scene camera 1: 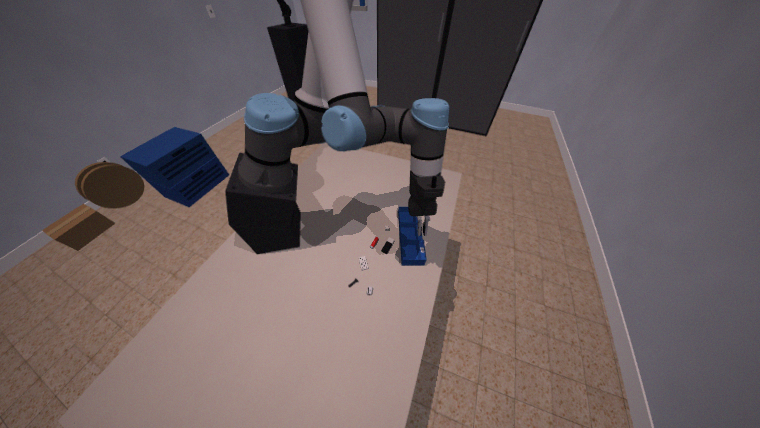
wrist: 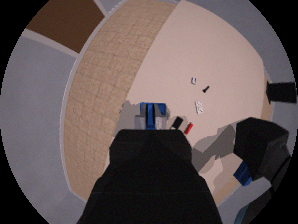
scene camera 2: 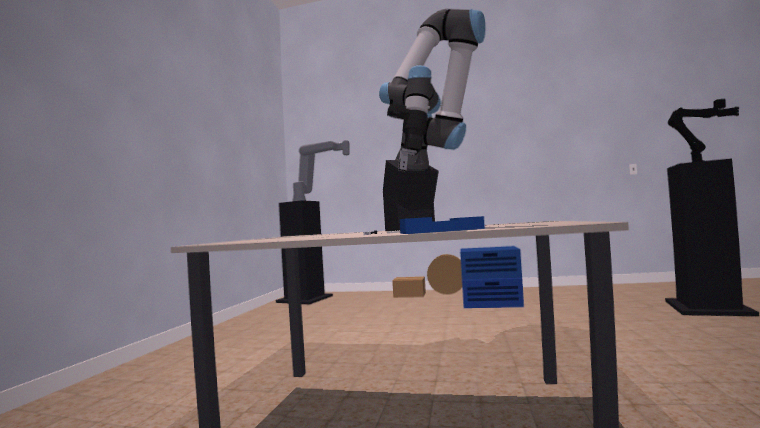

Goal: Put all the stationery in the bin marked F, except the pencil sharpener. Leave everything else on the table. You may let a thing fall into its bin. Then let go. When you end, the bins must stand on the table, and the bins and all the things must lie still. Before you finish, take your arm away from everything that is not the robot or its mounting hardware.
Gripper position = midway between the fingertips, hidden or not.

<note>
In view: the gripper (scene camera 2: 402, 170) and a blue bin (scene camera 1: 413, 254).
The blue bin shows as well in scene camera 2 (scene camera 2: 411, 225). The gripper also shows in scene camera 1 (scene camera 1: 421, 233) and in the wrist view (wrist: 150, 110).
</note>
